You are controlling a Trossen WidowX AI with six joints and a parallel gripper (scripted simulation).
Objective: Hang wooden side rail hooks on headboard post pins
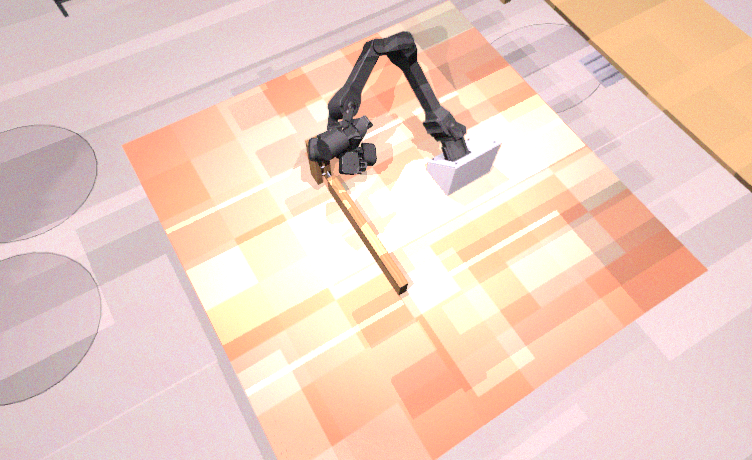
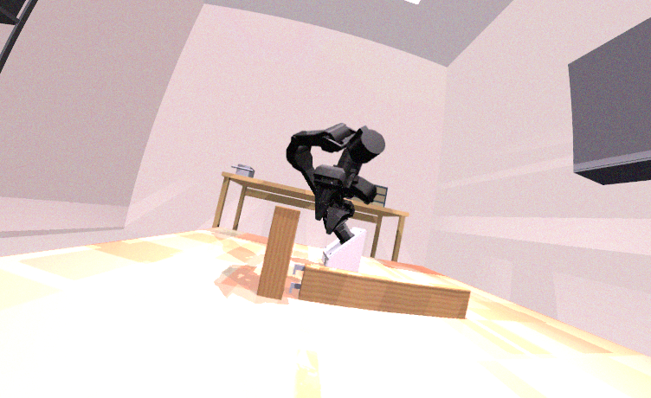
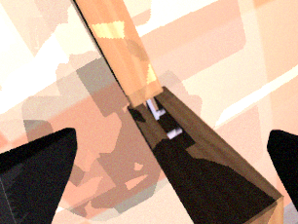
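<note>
Right now the headboard post is 20 mm ahead of my gripper tip, 80 mm to the right of it and 70 mm below it.
</note>
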